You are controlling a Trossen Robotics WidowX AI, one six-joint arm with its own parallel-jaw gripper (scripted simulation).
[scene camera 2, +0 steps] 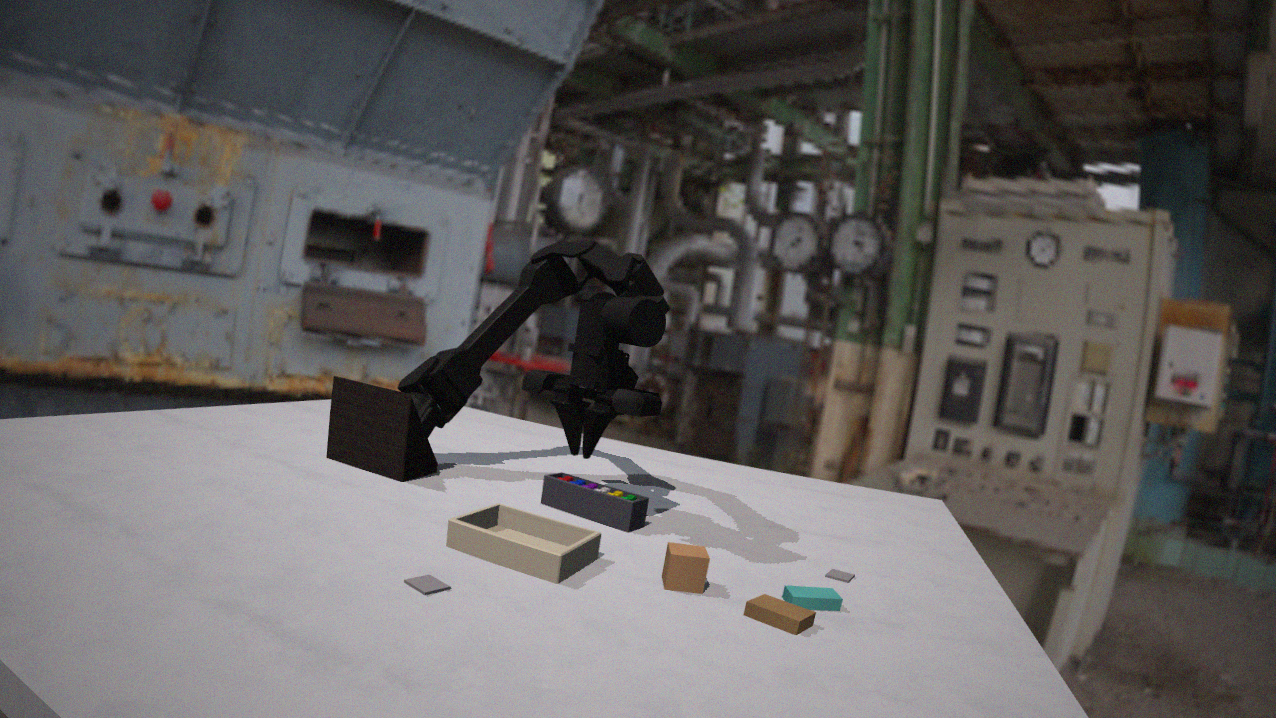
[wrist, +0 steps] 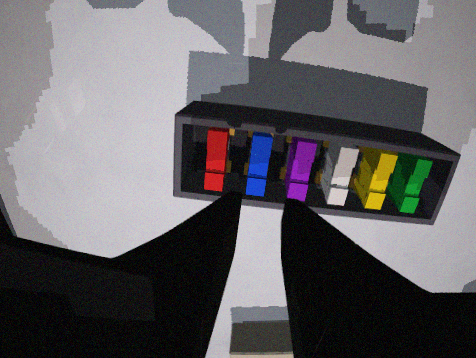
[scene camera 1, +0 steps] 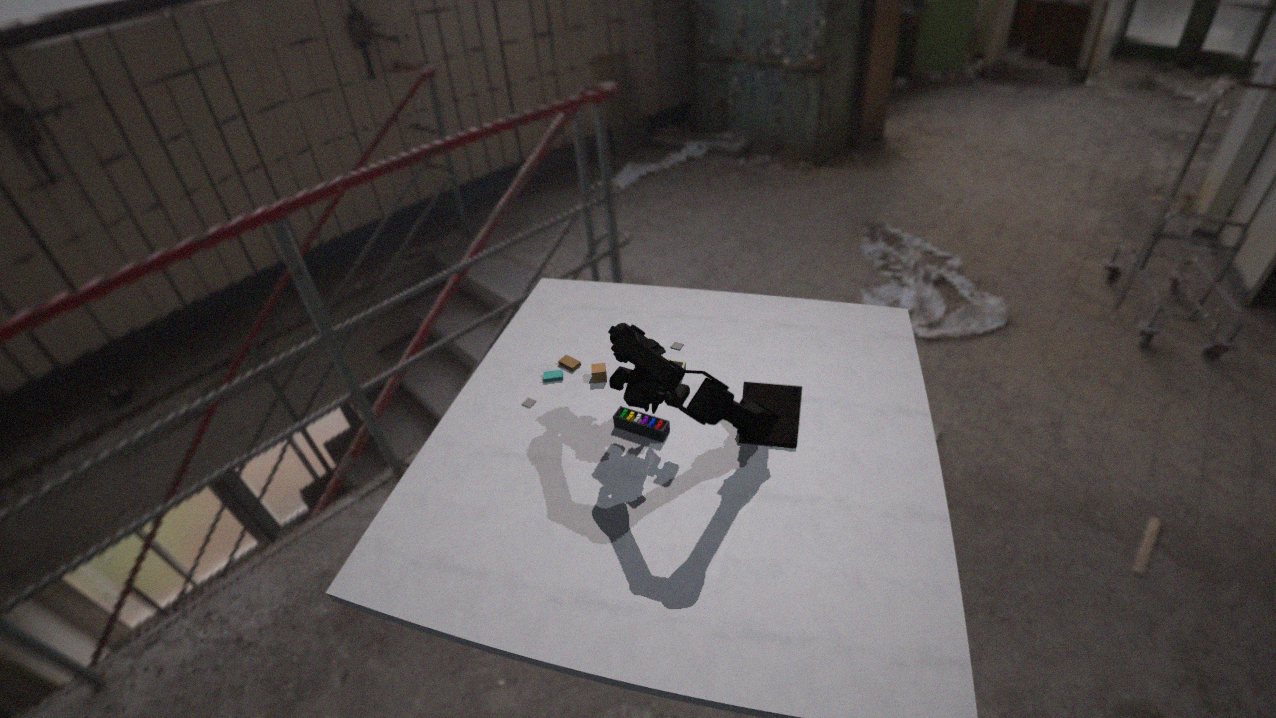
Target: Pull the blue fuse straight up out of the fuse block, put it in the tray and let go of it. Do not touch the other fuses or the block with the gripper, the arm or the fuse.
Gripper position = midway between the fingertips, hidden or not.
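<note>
Gripper [scene camera 1: 650,411], [scene camera 2: 580,456], [wrist: 261,207]. Blue fuse [wrist: 261,144]. Brown cube [scene camera 2: 685,567], out of frame in the wrist view. Beige tray [scene camera 2: 526,542].
</note>
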